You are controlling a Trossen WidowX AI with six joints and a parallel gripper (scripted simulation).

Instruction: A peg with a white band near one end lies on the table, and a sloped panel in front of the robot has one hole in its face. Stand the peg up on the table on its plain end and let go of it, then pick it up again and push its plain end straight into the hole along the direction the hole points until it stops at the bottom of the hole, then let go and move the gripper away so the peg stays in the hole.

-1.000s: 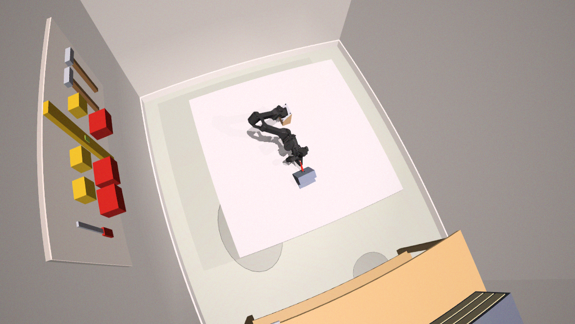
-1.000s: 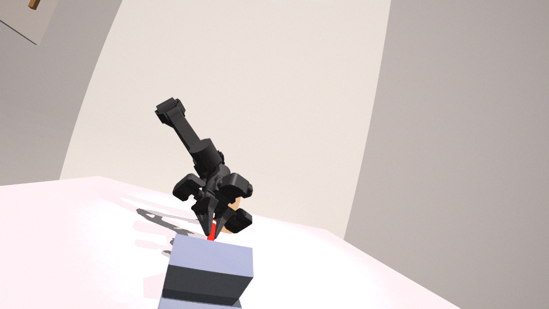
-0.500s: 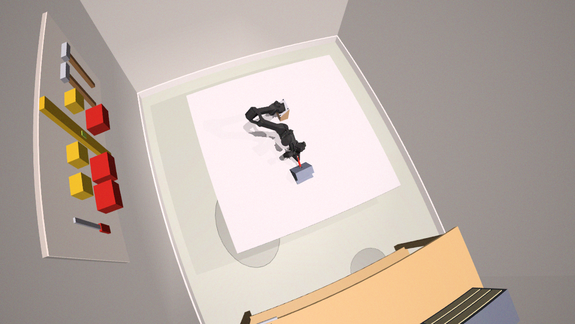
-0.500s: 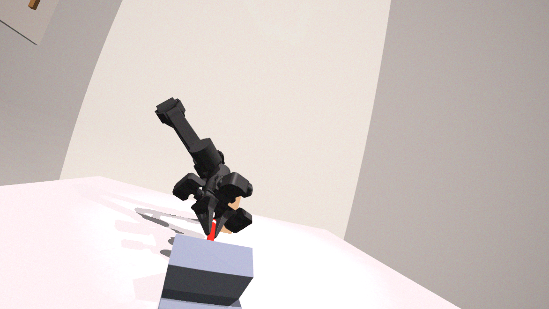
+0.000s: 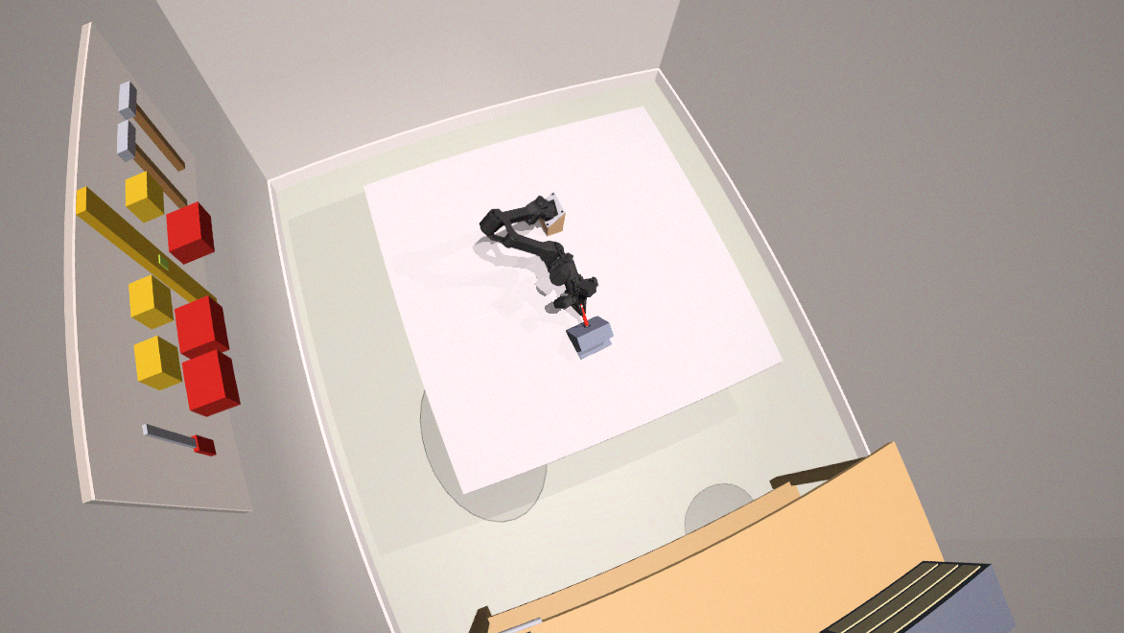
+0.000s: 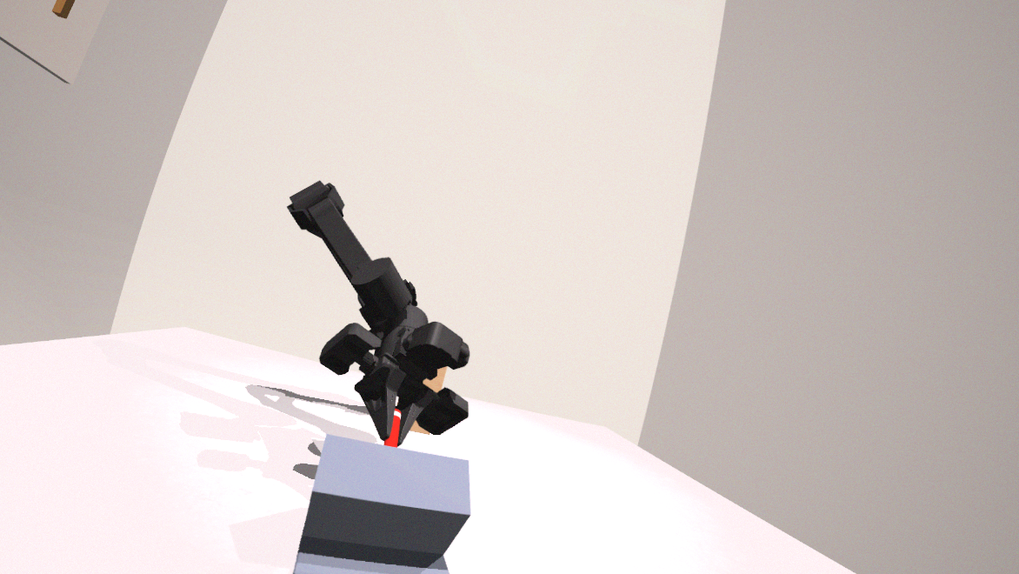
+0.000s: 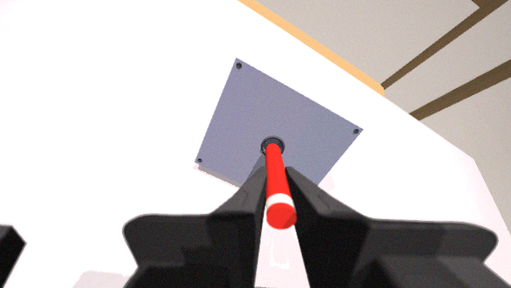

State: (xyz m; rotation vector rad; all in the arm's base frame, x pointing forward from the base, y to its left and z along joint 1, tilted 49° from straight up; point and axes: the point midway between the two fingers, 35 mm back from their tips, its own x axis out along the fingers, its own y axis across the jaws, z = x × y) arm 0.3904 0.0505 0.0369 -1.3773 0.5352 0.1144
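The sloped panel is 6 cm ahead of my gripper tip, 1 cm to the left of it and 4 cm below it. From my gripper tip the other things lie so: peg (1 cm behind, 1 cm above).
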